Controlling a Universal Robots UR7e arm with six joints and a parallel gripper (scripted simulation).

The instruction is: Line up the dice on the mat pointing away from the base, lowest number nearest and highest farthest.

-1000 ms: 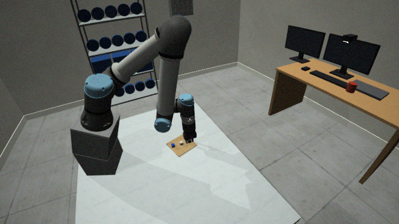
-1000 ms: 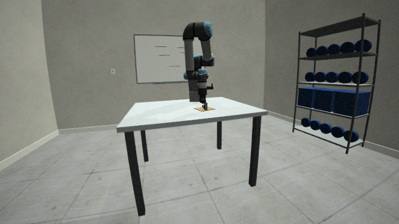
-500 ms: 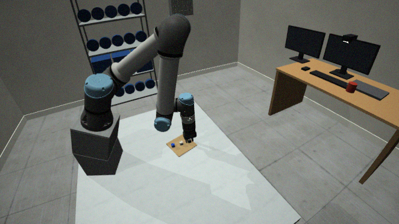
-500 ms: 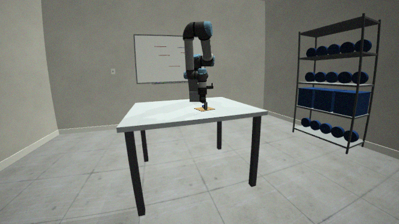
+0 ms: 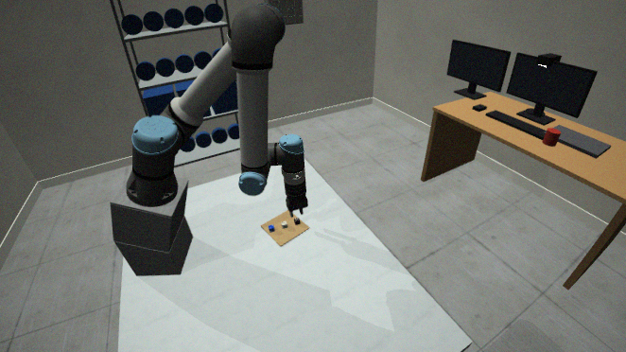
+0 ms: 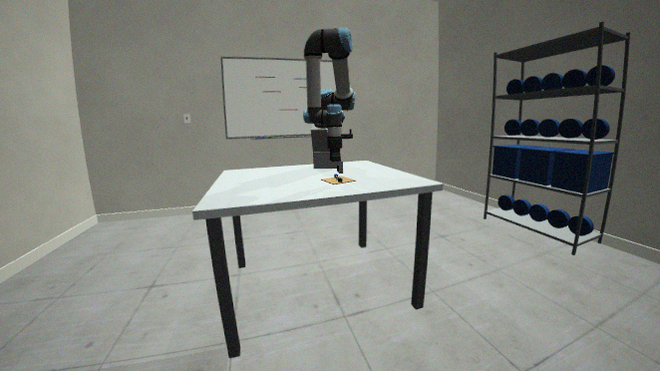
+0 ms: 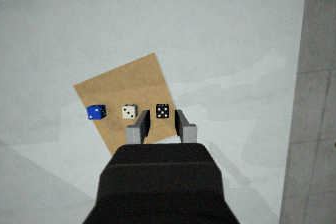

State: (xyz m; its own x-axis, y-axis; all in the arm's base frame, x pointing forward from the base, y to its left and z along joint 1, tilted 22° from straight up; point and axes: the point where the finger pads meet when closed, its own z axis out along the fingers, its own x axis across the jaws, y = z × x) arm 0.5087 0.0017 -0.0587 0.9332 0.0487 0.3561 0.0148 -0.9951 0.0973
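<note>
The black die is 6 cm below my hand. Also, from my hand: tan mat (5 cm behind, 7 cm below); blue die (10 cm behind, 6 cm below); white die (5 cm behind, 6 cm below).
</note>
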